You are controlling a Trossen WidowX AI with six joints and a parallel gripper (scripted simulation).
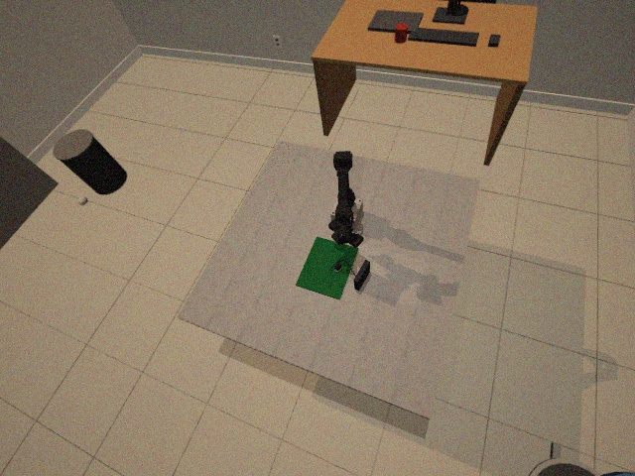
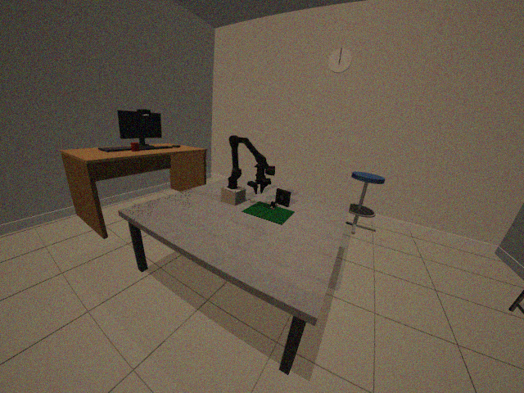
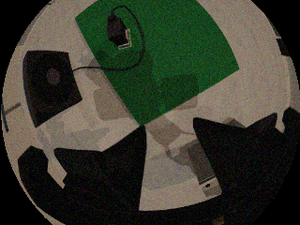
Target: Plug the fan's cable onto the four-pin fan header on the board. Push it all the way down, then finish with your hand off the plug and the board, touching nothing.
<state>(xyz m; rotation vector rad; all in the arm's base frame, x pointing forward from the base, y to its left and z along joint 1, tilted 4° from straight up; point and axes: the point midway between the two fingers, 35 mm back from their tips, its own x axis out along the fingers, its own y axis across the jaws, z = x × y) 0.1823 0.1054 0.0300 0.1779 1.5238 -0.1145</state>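
The dark fan plug is 130 mm ahead of my gripper tip, 20 mm to the left of it and 50 mm below it. Also, from my gripper tip: green board: 140 mm ahead, 40 mm to the right, 100 mm below; then black fan: 120 mm ahead, 150 mm to the left, 30 mm below; then pale four-pin header: 130 mm ahead, 20 mm to the left, 90 mm below.
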